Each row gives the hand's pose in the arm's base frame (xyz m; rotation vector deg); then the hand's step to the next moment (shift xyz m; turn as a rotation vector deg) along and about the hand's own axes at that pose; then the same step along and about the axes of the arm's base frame.
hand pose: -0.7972 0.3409 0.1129 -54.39 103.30 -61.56
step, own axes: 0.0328 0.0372 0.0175 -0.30 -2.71 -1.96
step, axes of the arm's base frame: -0.0040 -0.0212 -0.0480 -1.13 -0.10 3.16
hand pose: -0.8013 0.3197 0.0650 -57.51 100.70 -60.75
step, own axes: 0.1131 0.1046 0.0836 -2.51 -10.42 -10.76
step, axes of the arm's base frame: 0.0170 -0.0906 -0.1491 -6.87 1.69 13.44
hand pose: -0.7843 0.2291 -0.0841 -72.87 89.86 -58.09
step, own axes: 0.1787 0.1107 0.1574 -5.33 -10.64 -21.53
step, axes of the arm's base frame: 0.0960 -0.1710 -0.1746 -16.69 5.24 17.29
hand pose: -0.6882 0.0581 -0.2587 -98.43 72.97 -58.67
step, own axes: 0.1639 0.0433 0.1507 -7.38 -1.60 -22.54
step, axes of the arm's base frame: 0.1516 -0.1525 -0.0722 -21.32 5.11 9.19
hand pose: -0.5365 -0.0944 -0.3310 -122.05 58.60 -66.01
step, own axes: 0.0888 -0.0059 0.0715 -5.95 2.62 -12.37
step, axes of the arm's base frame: 0.0951 -0.0624 0.0097 -13.69 2.28 1.64
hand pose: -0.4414 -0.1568 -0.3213 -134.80 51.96 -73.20
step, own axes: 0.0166 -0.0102 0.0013 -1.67 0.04 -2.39
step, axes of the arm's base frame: 0.0116 -0.0034 0.0153 -2.68 1.13 0.24
